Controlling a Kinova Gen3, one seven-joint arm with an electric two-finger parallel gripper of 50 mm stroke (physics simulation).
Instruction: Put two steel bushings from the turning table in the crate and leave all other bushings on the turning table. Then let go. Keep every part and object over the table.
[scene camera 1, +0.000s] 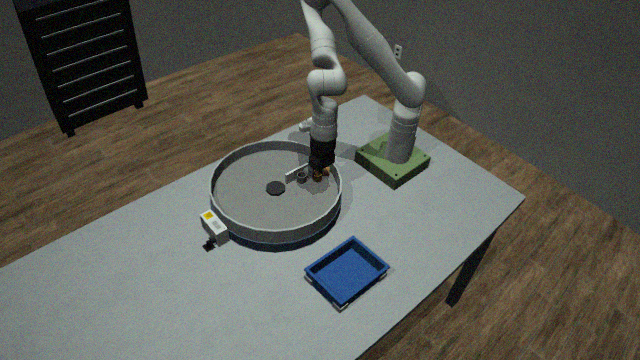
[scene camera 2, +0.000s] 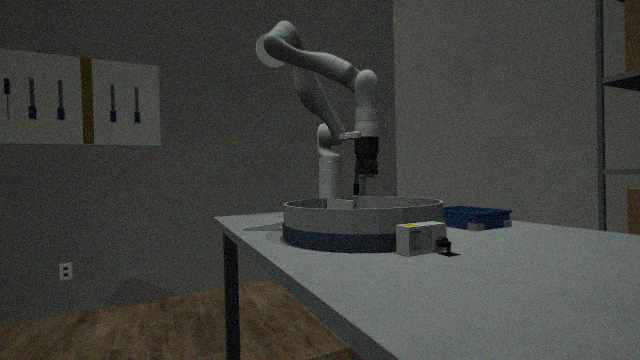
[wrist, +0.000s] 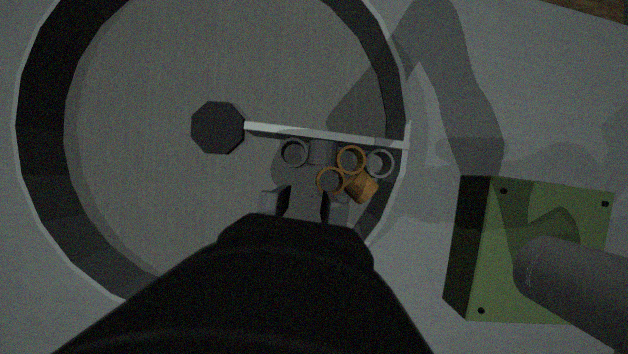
In view: my gripper (scene camera 2: 359, 195) and a blue crate (scene camera 1: 342, 275).
My gripper also shows in scene camera 1 (scene camera 1: 315, 174) and in the wrist view (wrist: 305, 199). The blue crate is seen too in scene camera 2 (scene camera 2: 464, 217).
